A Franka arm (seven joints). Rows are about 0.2 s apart.
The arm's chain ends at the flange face. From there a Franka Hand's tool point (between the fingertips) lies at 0.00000 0.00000 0.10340 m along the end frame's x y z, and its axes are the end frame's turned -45 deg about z.
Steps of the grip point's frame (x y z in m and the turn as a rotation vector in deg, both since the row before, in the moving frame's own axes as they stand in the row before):
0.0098 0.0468 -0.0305 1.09 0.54 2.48
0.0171 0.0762 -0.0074 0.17 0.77 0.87
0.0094 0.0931 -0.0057 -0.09 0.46 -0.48
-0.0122 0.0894 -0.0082 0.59 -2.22 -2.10
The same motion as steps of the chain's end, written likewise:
0.0407 0.0283 -0.0305 1.15 -0.39 2.48
0.0652 0.0430 -0.0074 0.66 0.42 0.87
0.0718 0.0597 -0.0057 0.26 0.39 -0.48
0.0581 0.0697 -0.0081 -1.15 -1.99 -2.10

